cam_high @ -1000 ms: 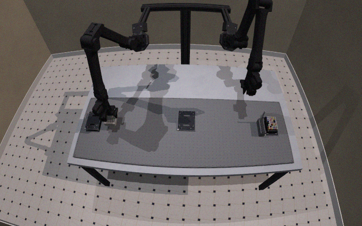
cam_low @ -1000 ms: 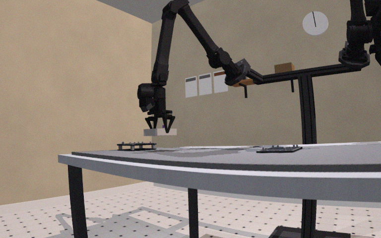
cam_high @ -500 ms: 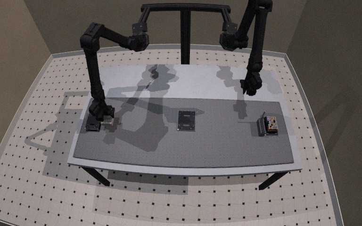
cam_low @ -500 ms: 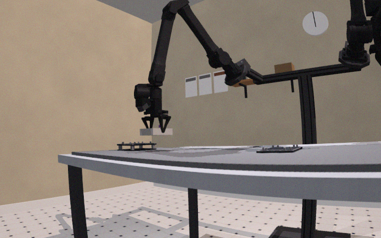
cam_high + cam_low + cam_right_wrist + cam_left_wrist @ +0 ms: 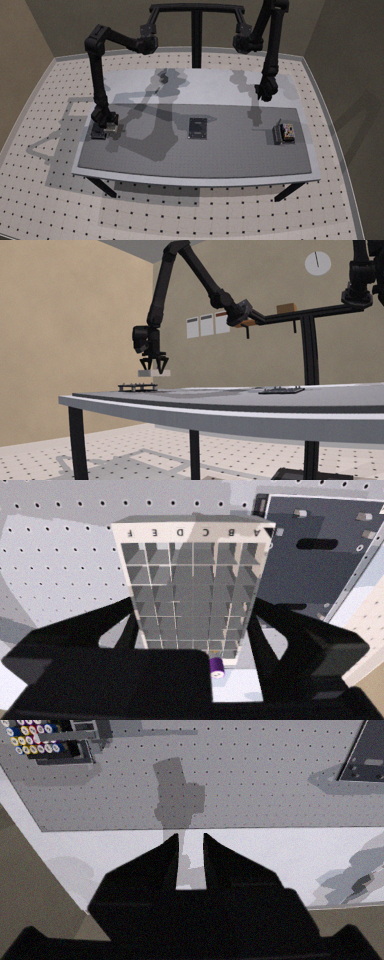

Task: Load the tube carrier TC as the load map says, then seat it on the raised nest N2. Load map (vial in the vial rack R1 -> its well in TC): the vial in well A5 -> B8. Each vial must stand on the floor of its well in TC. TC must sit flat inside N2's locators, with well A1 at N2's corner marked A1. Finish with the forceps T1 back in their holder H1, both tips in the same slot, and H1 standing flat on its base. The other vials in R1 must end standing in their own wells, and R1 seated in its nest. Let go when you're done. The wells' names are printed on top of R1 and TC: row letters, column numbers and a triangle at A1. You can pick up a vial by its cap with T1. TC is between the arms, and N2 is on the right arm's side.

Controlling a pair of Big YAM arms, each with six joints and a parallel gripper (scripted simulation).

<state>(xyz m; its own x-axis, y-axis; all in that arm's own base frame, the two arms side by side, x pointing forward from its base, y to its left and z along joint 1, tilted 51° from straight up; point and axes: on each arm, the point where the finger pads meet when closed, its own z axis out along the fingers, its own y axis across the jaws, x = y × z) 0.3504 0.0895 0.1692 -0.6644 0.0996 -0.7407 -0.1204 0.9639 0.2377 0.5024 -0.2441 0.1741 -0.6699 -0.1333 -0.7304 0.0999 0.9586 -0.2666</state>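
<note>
The raised nest n2 lies 130 mm to the right of my right hand, 60 mm below it and 10 mm behind it. From my right hand the other things lie so: holder h1: 1120 mm to the left, 80 mm below, 70 mm ahead; tube carrier TC: right at my right hand.
</note>
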